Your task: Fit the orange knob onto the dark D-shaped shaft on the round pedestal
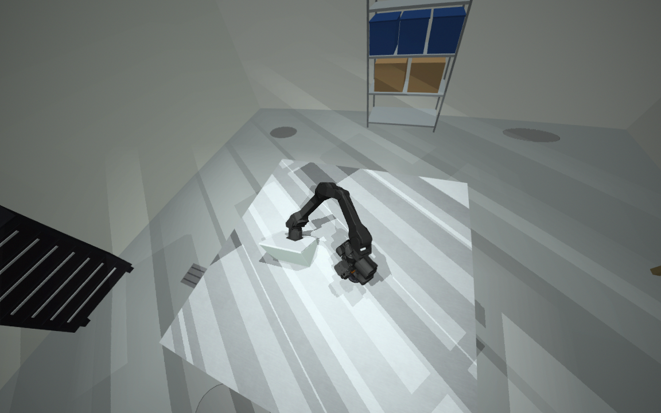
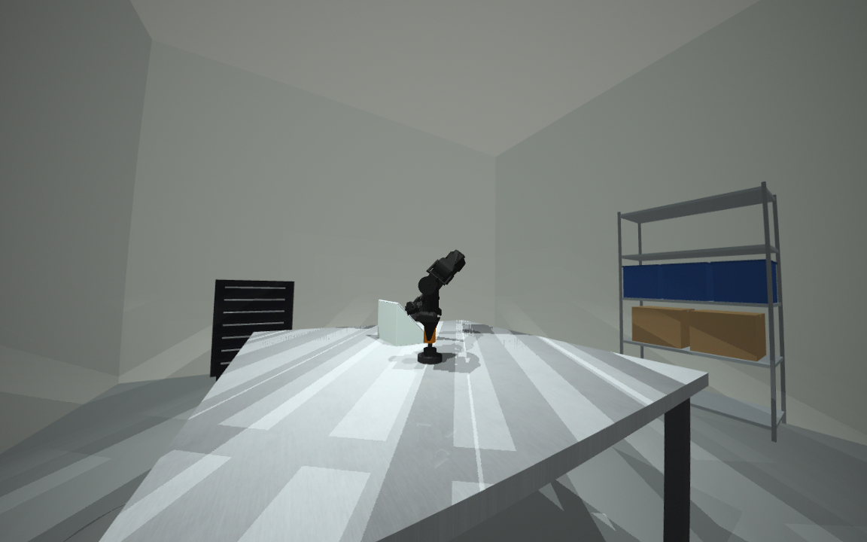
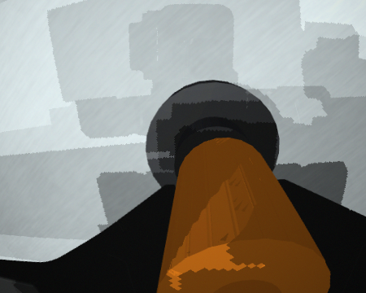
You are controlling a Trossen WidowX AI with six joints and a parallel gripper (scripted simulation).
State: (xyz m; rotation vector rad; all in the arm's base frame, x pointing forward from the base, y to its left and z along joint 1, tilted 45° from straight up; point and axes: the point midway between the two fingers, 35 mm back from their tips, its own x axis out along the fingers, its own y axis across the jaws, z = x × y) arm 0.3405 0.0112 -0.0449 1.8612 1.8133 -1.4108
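Now: gripper tip 20 mm below the orange knob. Round my gripper tip: dark round pedestal 40 mm below.
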